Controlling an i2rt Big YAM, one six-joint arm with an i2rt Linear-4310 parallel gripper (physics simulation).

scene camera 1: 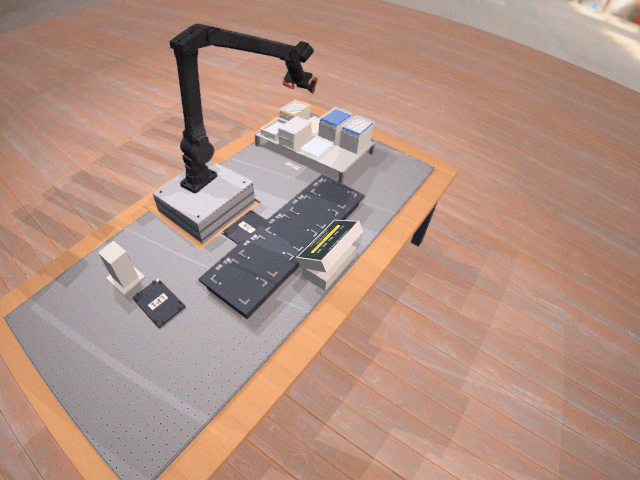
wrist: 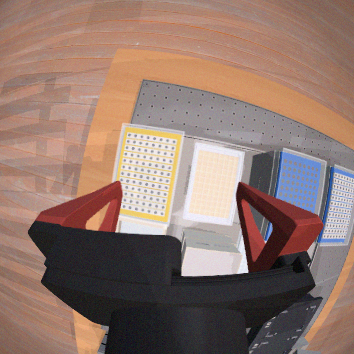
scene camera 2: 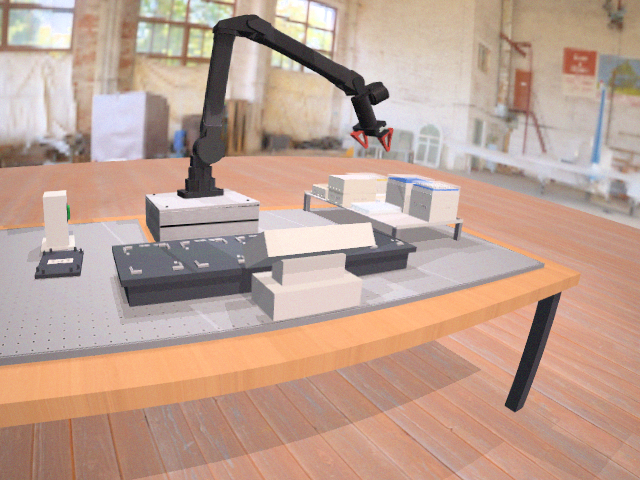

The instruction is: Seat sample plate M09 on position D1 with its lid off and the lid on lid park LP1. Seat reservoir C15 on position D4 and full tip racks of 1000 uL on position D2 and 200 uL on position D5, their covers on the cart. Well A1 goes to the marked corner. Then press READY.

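Observation:
My gripper [scene camera 1: 301, 87] [scene camera 2: 377, 148] [wrist: 178, 187] is open and empty, high above the cart [scene camera 1: 345, 159] [scene camera 2: 421, 222]. In the wrist view, a yellow-rimmed tip rack [wrist: 147, 175] [scene camera 1: 294, 109] is near the left finger, and a pale plate with a cream well grid [wrist: 215, 182] lies right of it. A blue rack with dark holes [scene camera 1: 335, 117] [wrist: 300, 180] and a blue-rimmed rack with a white top [scene camera 1: 357, 125] [scene camera 2: 434, 201] [wrist: 341, 205] stand farther right. The dark deck [scene camera 1: 242, 281] [scene camera 2: 222, 255] bears no labware. Lid park LP1 [scene camera 1: 161, 314] [scene camera 2: 59, 261] holds no lid. Labware labels are unreadable.
On the cart are also a tall pale block [scene camera 1: 294, 131] [scene camera 2: 352, 191] [wrist: 210, 257], a flat white piece [scene camera 1: 317, 147] [scene camera 2: 377, 207] and a low pale item [scene camera 2: 320, 191]. A sloped display console [scene camera 1: 330, 242] [scene camera 2: 317, 240] stands before the deck. A white tower [scene camera 1: 116, 263] [scene camera 2: 55, 219] with a green button [scene camera 2: 68, 212] stands near LP1.

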